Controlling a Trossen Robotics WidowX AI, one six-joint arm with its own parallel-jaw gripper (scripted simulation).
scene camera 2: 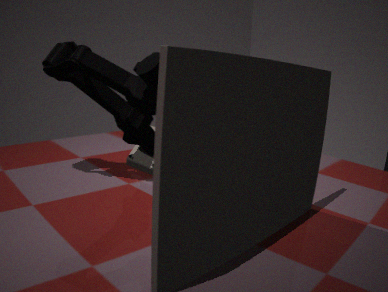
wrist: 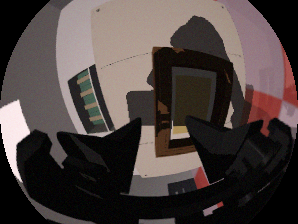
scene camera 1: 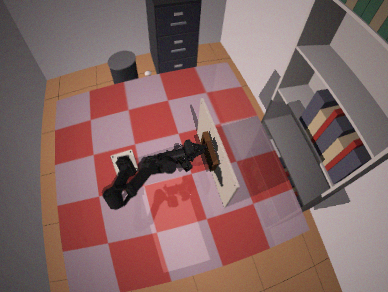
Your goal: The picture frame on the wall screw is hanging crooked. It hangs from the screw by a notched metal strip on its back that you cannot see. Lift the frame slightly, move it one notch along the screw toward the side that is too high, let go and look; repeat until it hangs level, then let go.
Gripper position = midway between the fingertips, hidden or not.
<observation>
In view: the gripper [wrist: 164, 120], a brown picture frame [wrist: 185, 83] and a cream wall panel [wrist: 122, 45].
Scene camera 2 misses the brown picture frame, which is hidden by the cream wall panel.
</observation>
